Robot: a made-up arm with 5 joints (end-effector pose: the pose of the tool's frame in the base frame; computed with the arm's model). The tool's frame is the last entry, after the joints.
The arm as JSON. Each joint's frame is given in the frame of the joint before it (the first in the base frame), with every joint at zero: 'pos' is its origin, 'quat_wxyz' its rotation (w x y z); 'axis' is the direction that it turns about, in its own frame. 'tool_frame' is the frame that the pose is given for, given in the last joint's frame.
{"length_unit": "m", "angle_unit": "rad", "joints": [
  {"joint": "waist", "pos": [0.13, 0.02, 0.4], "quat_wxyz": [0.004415, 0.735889, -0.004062, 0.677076], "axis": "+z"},
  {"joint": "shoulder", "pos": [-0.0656, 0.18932, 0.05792], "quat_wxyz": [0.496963, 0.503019, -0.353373, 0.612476], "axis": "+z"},
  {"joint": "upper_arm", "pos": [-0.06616, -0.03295, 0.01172], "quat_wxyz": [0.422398, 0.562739, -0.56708, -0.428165], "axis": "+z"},
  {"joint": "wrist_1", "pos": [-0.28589, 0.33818, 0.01], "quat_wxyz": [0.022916, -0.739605, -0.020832, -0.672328], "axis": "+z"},
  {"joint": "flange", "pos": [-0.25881, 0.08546, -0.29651], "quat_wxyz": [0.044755, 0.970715, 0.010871, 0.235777], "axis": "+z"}
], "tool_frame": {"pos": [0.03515, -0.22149, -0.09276], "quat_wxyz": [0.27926, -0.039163, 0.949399, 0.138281]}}
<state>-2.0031 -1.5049 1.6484 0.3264 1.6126</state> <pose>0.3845 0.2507 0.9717 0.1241 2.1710 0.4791</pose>
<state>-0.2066 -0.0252 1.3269 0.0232 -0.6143</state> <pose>0.4940 -0.6932 0.2051 -1.1729 0.2414 0.5042</pose>
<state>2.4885 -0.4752 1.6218 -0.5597 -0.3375</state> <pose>0.0872 0.5473 -0.0482 0.7599 0.4874 -0.7638</pose>
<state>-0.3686 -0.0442 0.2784 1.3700 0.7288</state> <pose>0.3758 0.0698 -0.1546 -0.8658 -0.1144 0.7941</pose>
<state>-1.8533 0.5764 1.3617 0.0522 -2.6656</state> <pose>0.2701 -0.6486 0.9651 0.0373 2.0182 0.2946</pose>
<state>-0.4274 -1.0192 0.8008 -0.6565 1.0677</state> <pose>0.3866 -0.4593 0.2445 -0.7071 -1.2863 -2.1944</pose>
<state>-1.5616 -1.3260 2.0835 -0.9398 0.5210</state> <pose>-0.0923 -0.1913 0.9035 0.2632 2.1932 0.5909</pose>
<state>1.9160 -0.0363 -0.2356 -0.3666 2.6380</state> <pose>0.4184 0.1370 0.8048 -0.2963 2.2180 -0.3115</pose>
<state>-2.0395 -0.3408 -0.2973 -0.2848 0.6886</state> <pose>0.3258 -0.3335 0.4887 -1.9331 -0.8267 -0.4324</pose>
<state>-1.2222 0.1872 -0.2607 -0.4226 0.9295</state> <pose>0.0735 -0.2310 0.1844 -1.4454 0.0123 -1.2299</pose>
